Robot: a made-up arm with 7 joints. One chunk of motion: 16 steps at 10 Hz.
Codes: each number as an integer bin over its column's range. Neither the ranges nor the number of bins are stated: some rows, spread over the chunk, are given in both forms.
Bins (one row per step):
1: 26 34 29 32 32 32
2: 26 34 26 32 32 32
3: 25 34 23 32 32 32
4: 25 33 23 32 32 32
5: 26 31 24 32 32 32
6: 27 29 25 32 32 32
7: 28 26 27 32 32 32
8: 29 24 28 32 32 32
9: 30 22 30 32 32 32
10: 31 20 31 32 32 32
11: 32 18 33 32 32 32
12: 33 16 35 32 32 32
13: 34 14 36 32 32 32
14: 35 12 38 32 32 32
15: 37 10 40 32 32 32
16: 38 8 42 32 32 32
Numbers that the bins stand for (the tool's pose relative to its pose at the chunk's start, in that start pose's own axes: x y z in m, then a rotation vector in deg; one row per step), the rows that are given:
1: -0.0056 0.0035 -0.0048 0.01 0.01 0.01
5: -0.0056 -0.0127 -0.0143 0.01 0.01 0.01
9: 0.0167 -0.0613 -0.0029 0.01 0.01 0.01
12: 0.0333 -0.0937 0.0067 0.01 0.01 0.01
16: 0.0611 -0.1368 0.0200 0.01 0.01 0.01
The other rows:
2: -0.0056 0.0035 -0.0105 0.01 0.01 0.01
3: -0.0111 0.0035 -0.0162 0.01 0.01 0.01
4: -0.0111 -0.0019 -0.0162 0.01 0.01 0.01
6: 0.0000 -0.0235 -0.0124 0.01 0.01 0.01
7: 0.0056 -0.0397 -0.0086 0.01 0.01 0.01
8: 0.0111 -0.0505 -0.0067 0.01 0.01 0.01
10: 0.0222 -0.0721 -0.0010 0.01 0.01 0.01
11: 0.0278 -0.0829 0.0029 0.01 0.01 0.01
13: 0.0389 -0.1044 0.0086 0.01 0.01 0.01
14: 0.0444 -0.1152 0.0124 0.01 0.01 0.01
15: 0.0556 -0.1260 0.0162 0.01 0.01 0.01

